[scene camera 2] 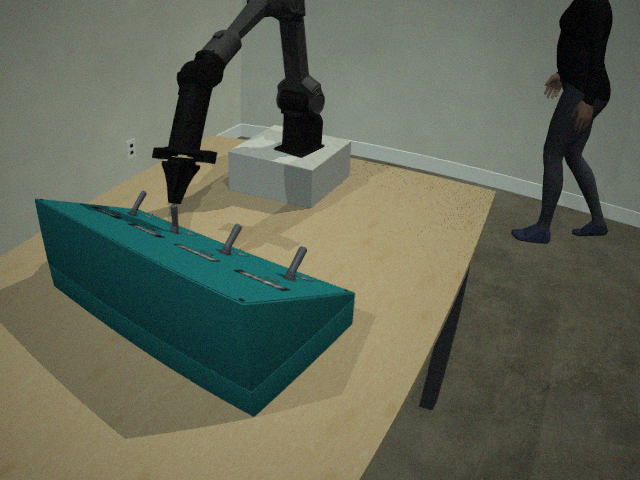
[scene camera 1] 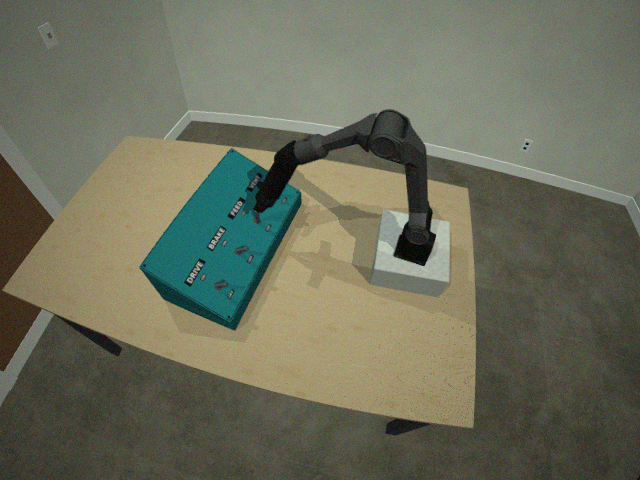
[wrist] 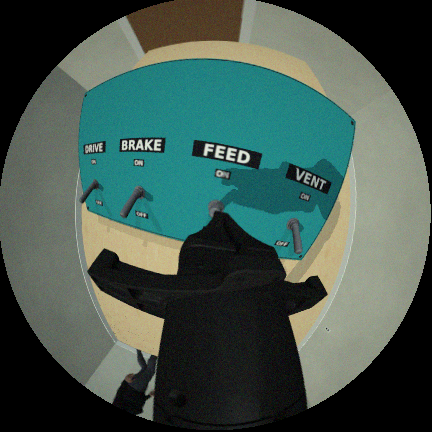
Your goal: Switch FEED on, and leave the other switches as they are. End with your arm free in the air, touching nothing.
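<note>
The teal switch box (scene camera 1: 188,217) (scene camera 2: 155,289) (wrist: 200,100) carries the DRIVE, BRAKE, FEED and VENT levers. My gripper (scene camera 1: 260,208) (scene camera 2: 175,202) (wrist: 218,220) is shut, its tips at the upper end of the FEED lever (scene camera 1: 256,218) (scene camera 2: 174,219) (wrist: 215,205); whether they touch is unclear. In the scene camera 2 view this lever stands nearly upright, unlike the others. The DRIVE lever (scene camera 1: 221,284) (scene camera 2: 296,263) (wrist: 89,191), BRAKE lever (scene camera 1: 241,250) (scene camera 2: 231,238) (wrist: 131,202) and VENT lever (scene camera 2: 138,202) (wrist: 296,236) lean towards OFF. FEED's OFF label is hidden in the wrist view.
The box stands on a wooden table (scene camera 1: 330,356) (scene camera 2: 403,227). My arm's base is on a white block (scene camera 1: 408,281) (scene camera 2: 268,178) on the same table. A person (scene camera 2: 578,103) (wrist: 134,387) stands beyond the table.
</note>
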